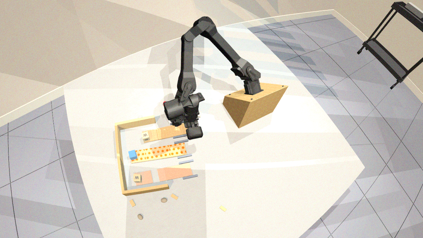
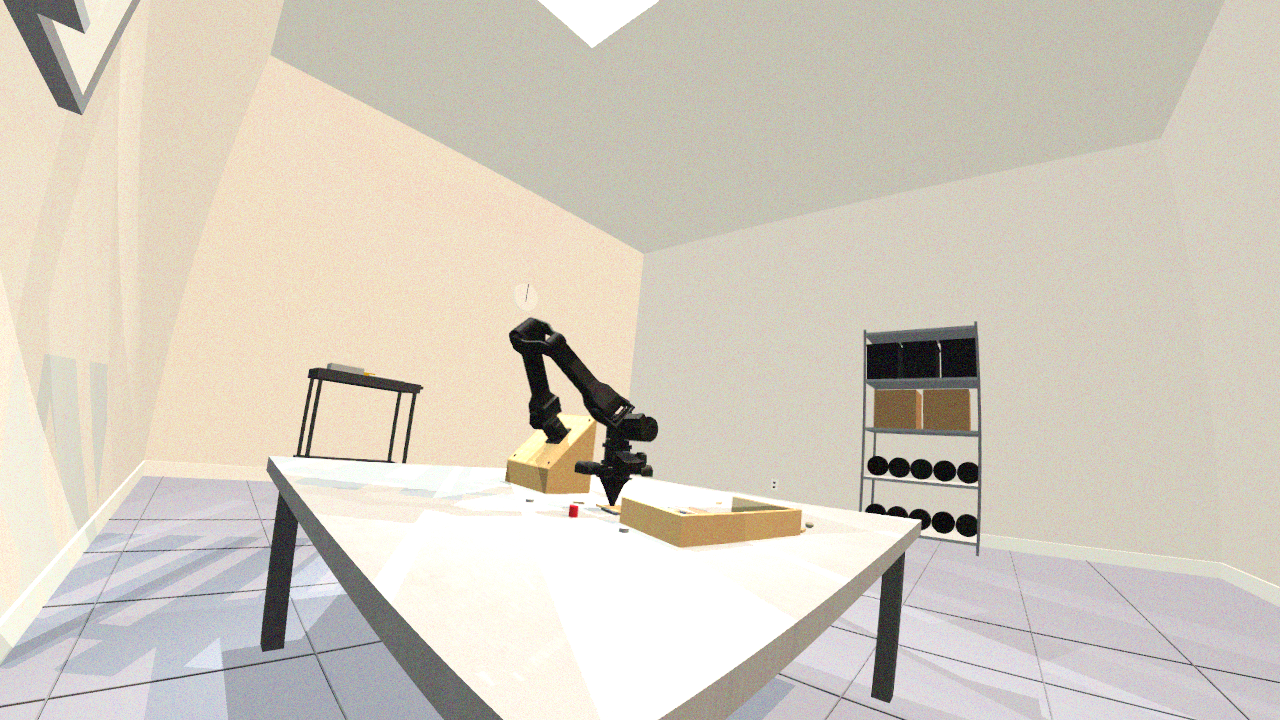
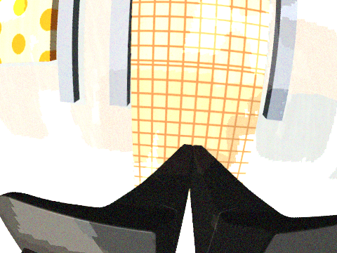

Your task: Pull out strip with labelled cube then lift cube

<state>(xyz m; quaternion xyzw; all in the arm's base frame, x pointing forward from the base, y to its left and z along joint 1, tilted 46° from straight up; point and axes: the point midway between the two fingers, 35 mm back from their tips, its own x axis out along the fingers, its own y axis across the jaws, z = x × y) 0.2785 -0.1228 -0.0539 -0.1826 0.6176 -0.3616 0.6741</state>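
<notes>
Now: the small red cylinder 5 cm ahead of my gripper tip, 16 cm to the right of it and 1 cm above it.
</notes>
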